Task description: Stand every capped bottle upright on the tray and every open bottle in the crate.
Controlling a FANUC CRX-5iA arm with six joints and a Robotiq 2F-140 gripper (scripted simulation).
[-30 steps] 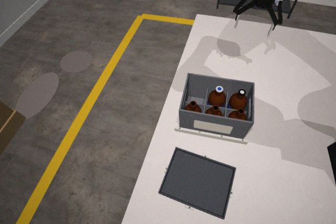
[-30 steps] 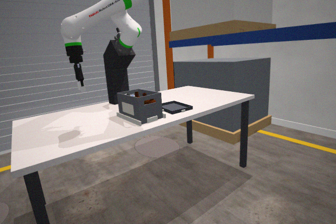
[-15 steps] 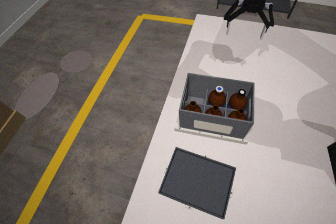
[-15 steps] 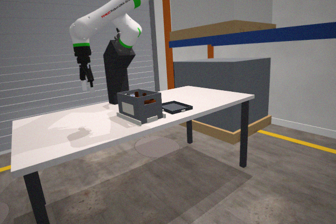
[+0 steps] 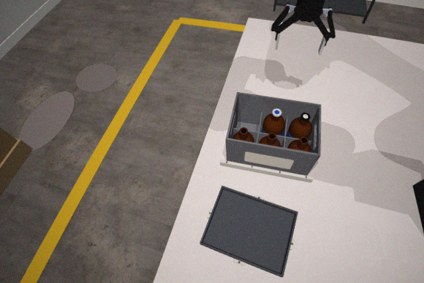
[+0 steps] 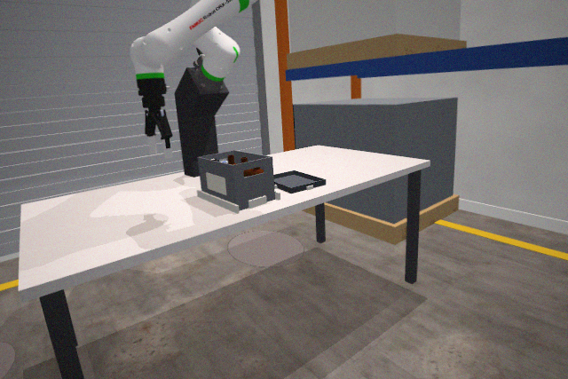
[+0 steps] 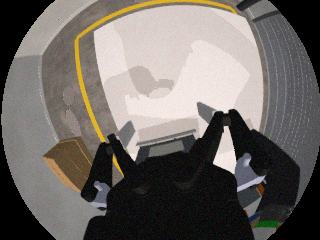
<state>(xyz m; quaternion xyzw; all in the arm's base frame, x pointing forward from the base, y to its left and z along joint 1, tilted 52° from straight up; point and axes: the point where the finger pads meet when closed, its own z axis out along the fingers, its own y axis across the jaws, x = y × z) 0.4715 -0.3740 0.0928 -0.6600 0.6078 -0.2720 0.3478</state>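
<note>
Right now the grey crate is 10 mm behind my hand, 280 mm to the left of it and 150 mm below it. The rest, counted from my hand: flat tray: 40 mm behind, 570 mm to the left, 220 mm below.
</note>
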